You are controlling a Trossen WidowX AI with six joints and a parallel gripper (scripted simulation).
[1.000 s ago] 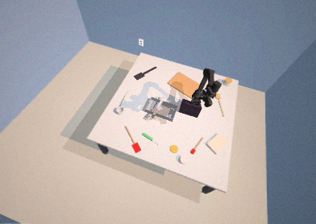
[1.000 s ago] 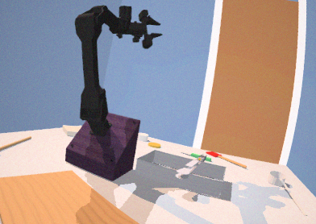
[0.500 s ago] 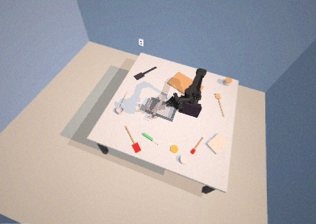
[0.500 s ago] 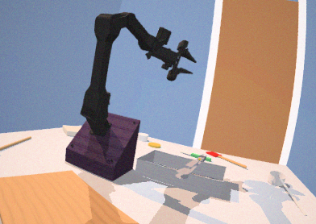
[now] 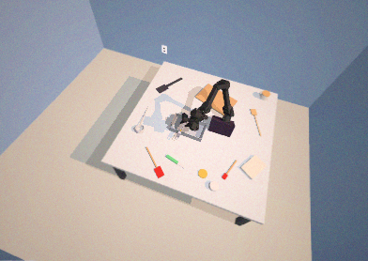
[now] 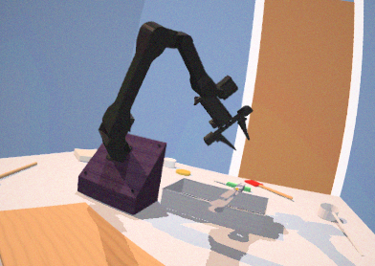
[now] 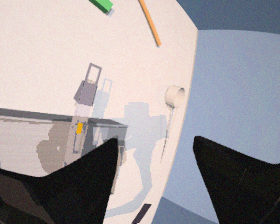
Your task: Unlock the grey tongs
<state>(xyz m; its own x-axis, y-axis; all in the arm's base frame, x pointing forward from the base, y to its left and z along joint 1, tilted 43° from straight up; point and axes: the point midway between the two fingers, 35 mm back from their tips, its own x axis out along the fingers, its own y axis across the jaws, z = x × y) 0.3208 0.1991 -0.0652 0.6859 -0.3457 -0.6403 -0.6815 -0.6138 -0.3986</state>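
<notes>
The yellow lock piece lies 1 cm ahead of my gripper tip, 3 cm to the right of it and 14 cm below it. The rest, counted from my gripper tip: green tool: 3 cm behind, 23 cm to the left, 20 cm below; red spatula: 13 cm ahead, 30 cm to the left, 20 cm below; grey roasting tin: 3 cm behind, 11 cm to the right, 18 cm below.
</notes>
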